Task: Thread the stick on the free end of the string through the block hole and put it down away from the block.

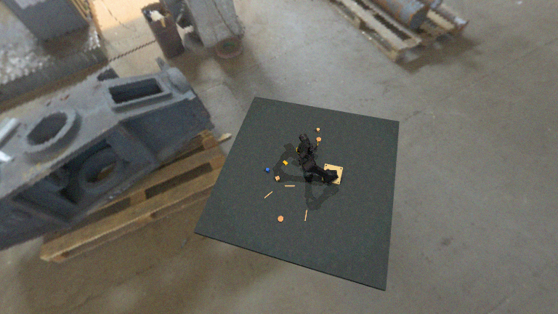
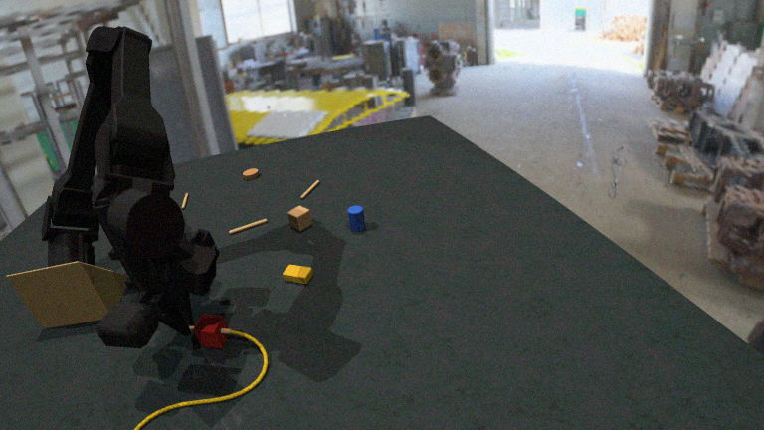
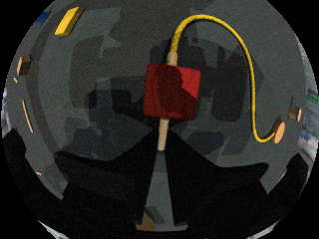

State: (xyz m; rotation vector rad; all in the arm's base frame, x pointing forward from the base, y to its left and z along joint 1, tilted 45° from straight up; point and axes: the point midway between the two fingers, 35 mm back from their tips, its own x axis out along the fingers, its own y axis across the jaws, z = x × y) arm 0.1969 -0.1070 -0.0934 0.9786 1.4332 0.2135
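My gripper tip is now 3 cm short of the red block, 2 cm to the left of it and 1 cm below it. From my gripper tip the other things lie so: thin wooden stick (4 cm ahead, 2 cm to the right, 1 cm above); then round wooden button (8 cm behind, 19 cm to the right); then yellow block (17 cm ahead, 6 cm to the left).
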